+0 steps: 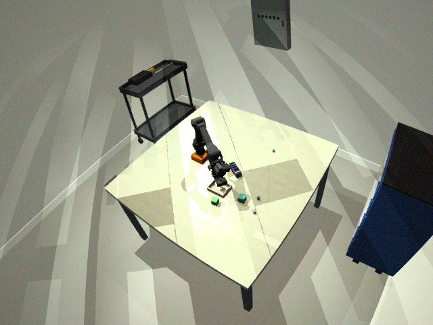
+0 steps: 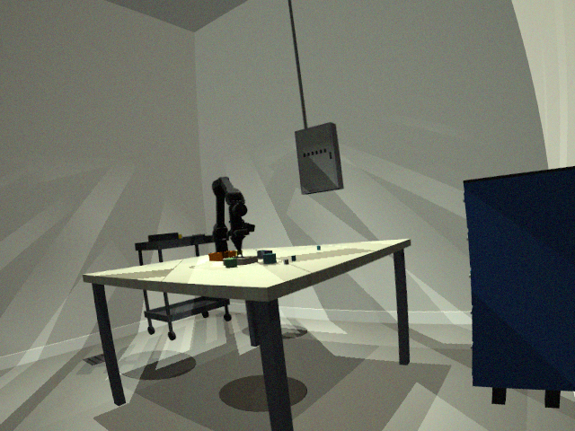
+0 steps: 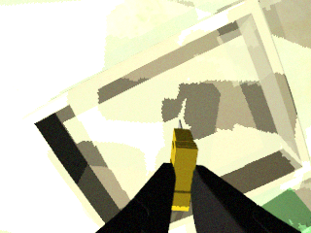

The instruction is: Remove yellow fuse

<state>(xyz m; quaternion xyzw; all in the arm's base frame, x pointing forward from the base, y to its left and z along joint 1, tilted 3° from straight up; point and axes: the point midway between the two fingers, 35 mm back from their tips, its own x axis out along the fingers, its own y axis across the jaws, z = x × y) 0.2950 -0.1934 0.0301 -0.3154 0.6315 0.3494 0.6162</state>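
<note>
The yellow fuse is 2 cm below my gripper tip. From my gripper tip the other things lie so: green cube: 11 cm to the right, 4 cm below, 4 cm ahead; then shallow grey tray: 5 cm below; then white fuse: 16 cm to the left, 4 cm ahead, 3 cm below.
</note>
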